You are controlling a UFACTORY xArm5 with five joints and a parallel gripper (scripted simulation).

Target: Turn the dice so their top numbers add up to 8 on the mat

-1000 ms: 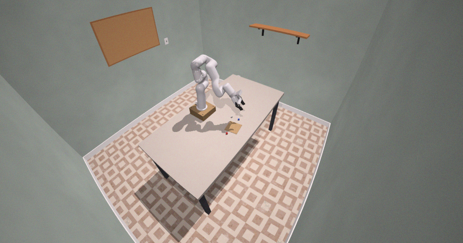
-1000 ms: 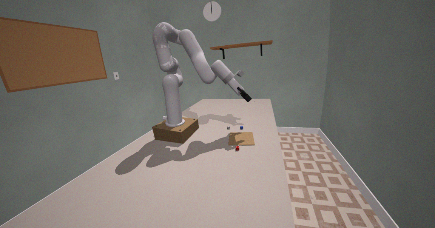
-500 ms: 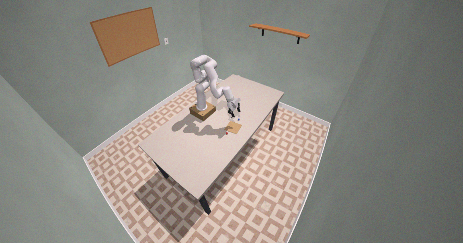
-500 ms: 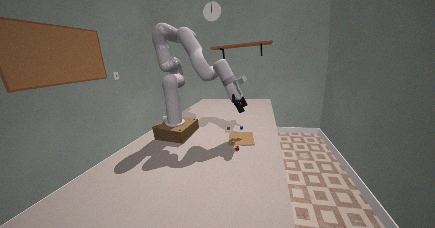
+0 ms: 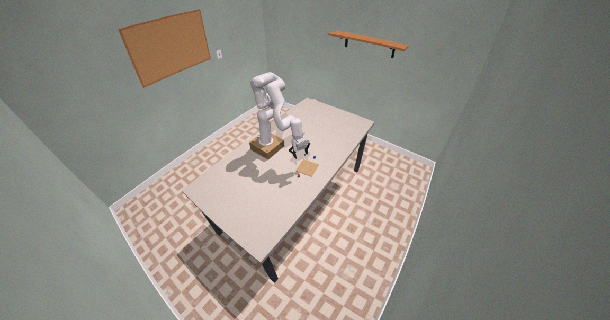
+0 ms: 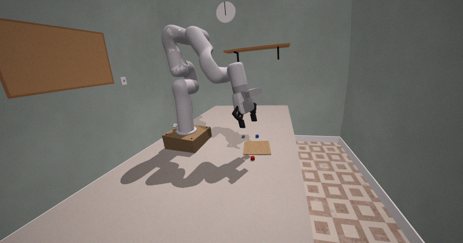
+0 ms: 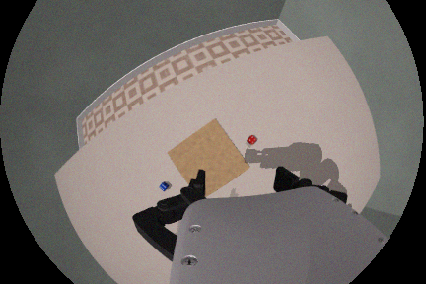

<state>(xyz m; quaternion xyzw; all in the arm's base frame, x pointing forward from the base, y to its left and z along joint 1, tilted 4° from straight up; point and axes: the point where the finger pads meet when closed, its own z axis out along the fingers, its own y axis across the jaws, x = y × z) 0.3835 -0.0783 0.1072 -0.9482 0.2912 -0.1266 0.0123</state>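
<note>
Now: the white die 5 cm behind my hand, 17 cm to the left of it and 15 cm below it. From my hand the other things lie so: blue die (3 cm ahead, 16 cm to the left, 15 cm below); then tan mat (4 cm ahead, 4 cm to the left, 16 cm below); then red die (2 cm ahead, 7 cm to the right, 15 cm below).
</note>
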